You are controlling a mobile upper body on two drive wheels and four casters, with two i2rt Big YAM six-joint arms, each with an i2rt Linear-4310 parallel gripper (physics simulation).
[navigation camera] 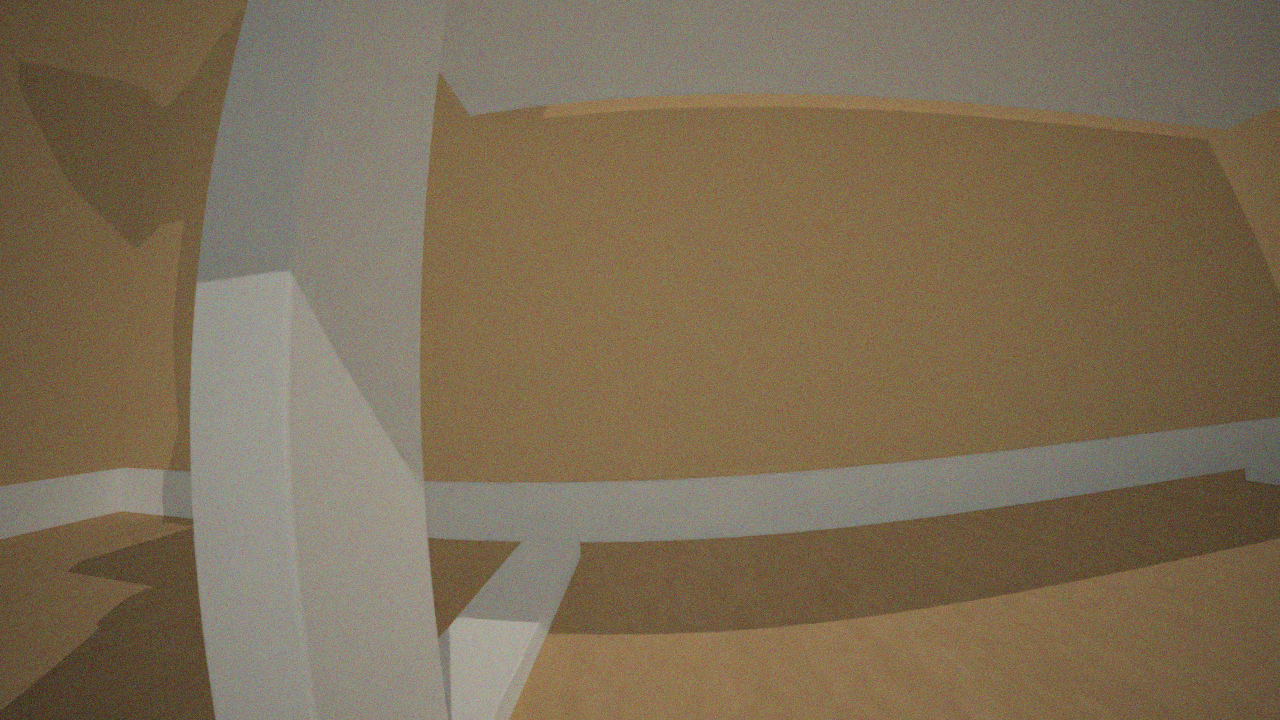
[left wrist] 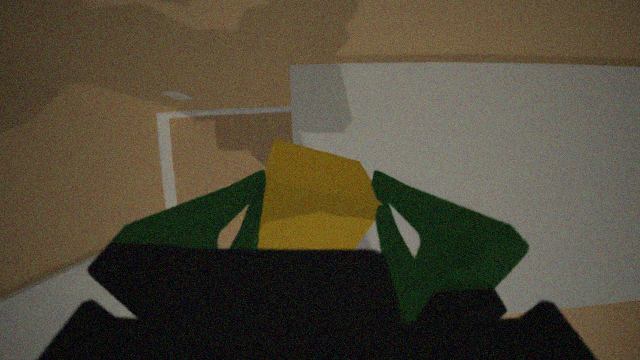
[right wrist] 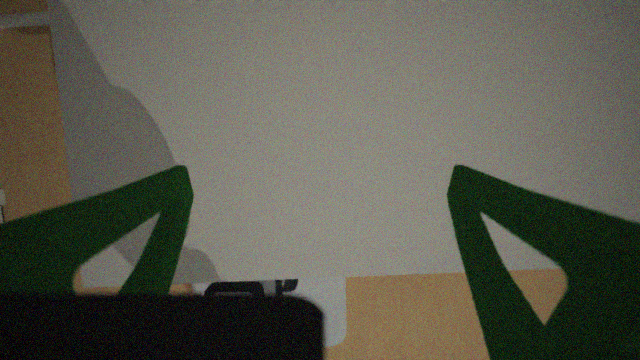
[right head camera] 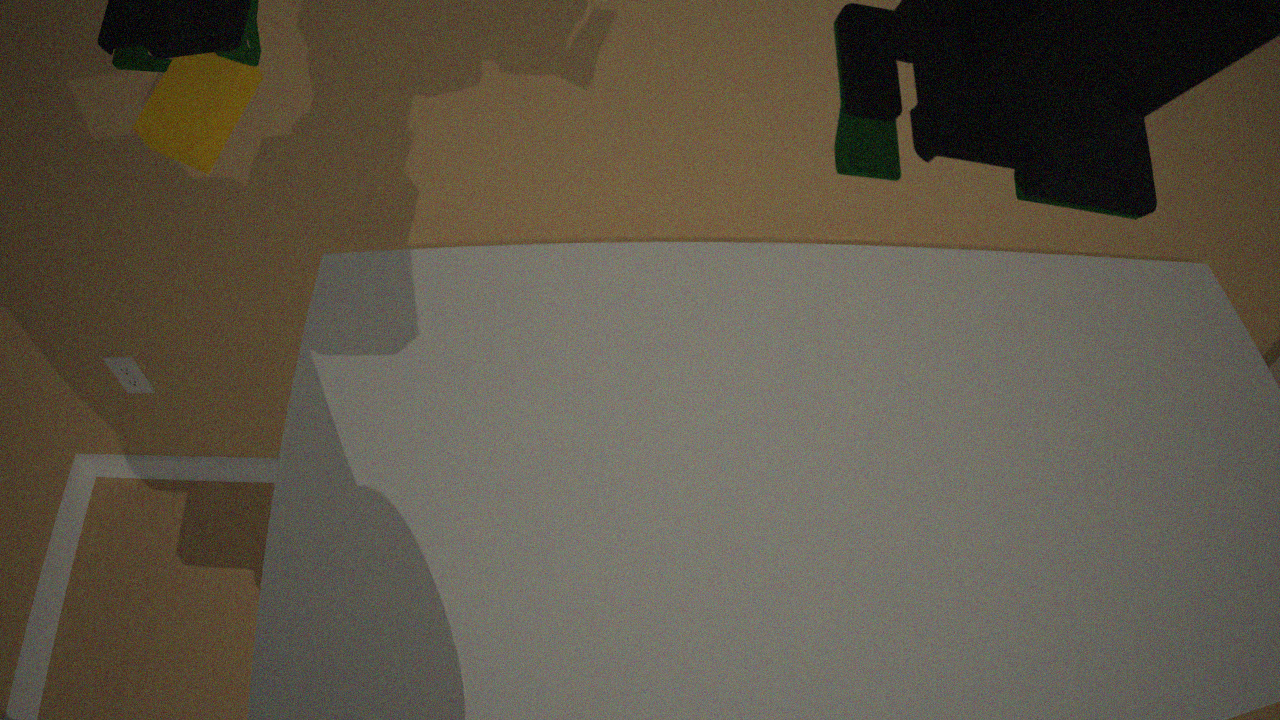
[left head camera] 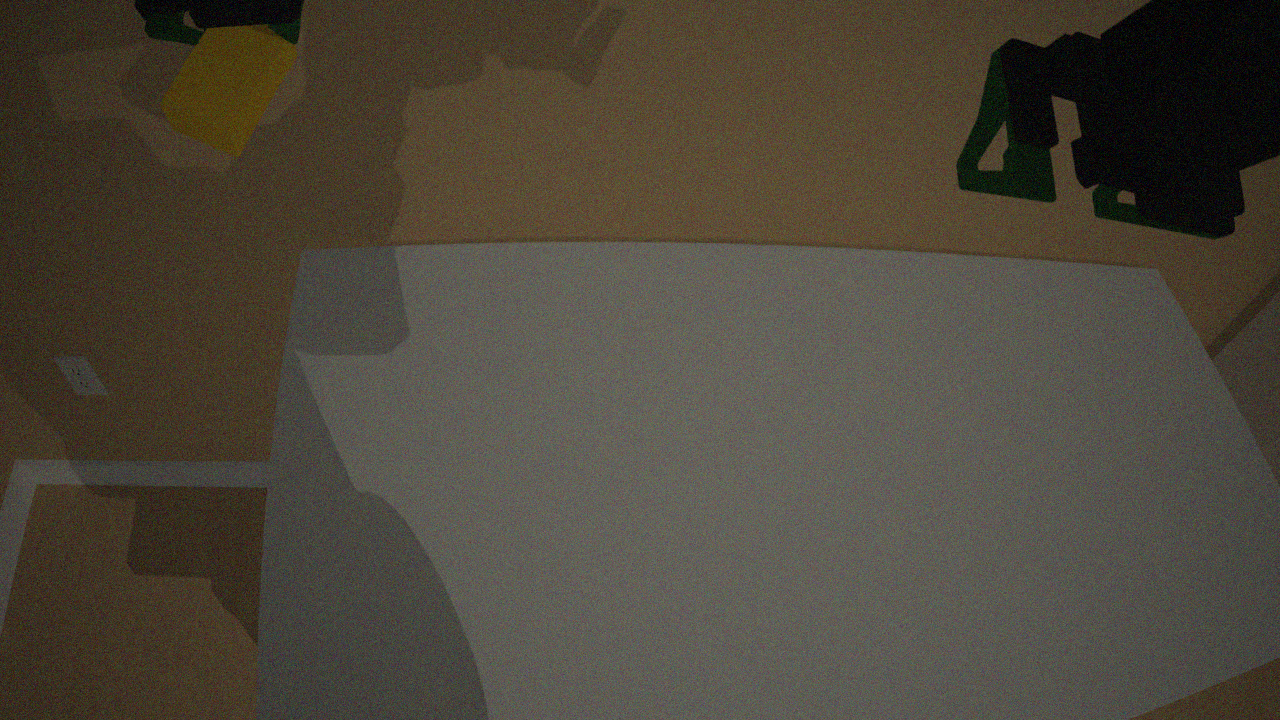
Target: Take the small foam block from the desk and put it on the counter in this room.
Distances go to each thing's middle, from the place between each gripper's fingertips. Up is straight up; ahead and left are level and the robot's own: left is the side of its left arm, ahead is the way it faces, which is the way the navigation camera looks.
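Position of my right hand: 10 cm above the yellow foam block (left head camera: 219, 95), 21 cm short of it and 46 cm to the right of it.
Counted from my left hand, the yellow foam block is 10 mm below, 10 mm to the left and 30 mm behind. By its middle, the block is nearer to my left hand than to my right hand.
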